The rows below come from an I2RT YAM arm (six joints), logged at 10 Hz.
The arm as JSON. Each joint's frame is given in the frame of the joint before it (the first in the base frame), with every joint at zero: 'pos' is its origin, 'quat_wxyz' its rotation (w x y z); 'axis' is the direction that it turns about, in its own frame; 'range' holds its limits. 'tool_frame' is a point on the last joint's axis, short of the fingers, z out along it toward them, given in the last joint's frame.
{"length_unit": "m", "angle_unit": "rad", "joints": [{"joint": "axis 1", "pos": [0.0, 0.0, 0.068], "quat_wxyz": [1.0, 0.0, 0.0, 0.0], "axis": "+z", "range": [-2.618, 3.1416]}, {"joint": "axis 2", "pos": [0.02, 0.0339, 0.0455], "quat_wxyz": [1.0, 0.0, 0.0, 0.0], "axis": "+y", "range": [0.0, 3.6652]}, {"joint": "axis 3", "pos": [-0.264, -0.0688, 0.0], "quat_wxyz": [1.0, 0.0, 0.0, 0.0], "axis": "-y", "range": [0.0, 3.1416]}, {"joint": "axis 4", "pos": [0.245, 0.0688, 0.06], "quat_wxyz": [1.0, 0.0, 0.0, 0.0], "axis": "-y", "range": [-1.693, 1.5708]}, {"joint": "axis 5", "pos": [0.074, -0.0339, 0.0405], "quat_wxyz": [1.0, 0.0, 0.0, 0.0], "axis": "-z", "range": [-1.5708, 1.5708]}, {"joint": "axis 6", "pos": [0.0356, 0.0, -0.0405], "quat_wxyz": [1.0, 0.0, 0.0, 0.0], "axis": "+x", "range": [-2.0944, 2.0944]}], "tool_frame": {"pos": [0.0, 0.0, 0.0], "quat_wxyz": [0.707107, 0.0, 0.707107, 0.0]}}
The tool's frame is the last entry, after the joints.
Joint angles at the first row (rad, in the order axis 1, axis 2, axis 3, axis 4, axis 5, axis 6):
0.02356, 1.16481, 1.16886, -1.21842, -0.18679, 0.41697
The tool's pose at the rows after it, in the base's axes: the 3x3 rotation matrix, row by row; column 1 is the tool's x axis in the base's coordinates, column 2 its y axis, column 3 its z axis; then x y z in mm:
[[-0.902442 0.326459 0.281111], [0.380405 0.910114 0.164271], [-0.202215 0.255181 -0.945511]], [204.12 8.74 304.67]
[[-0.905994 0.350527 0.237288], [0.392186 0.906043 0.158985], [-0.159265 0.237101 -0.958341]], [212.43 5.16 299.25]
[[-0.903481 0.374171 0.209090], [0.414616 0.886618 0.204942], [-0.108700 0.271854 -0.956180]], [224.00 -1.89 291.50]
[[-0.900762 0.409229 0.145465], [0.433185 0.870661 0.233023], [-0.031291 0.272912 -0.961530]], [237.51 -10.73 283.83]
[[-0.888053 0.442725 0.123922], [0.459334 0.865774 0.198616], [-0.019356 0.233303 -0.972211]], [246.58 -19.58 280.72]
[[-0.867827 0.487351 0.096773], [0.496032 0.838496 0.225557], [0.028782 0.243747 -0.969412]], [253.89 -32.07 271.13]
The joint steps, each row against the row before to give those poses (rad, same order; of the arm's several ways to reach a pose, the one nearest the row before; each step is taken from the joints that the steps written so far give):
-0.00866, 0.03985, -0.00802, -0.01722, 0.02603, -0.00660
-0.01735, 0.04766, 0.01450, -0.01584, 0.00051, -0.00427
-0.03994, 0.05440, 0.00891, 0.00956, -0.05503, -0.01107
-0.03932, 0.08095, 0.03606, -0.03125, -0.03133, -0.01667
-0.02790, 0.04669, 0.02895, -0.00855, 0.03403, -0.00181
-0.04916, 0.04863, 0.00552, 0.00084, -0.02775, -0.00504

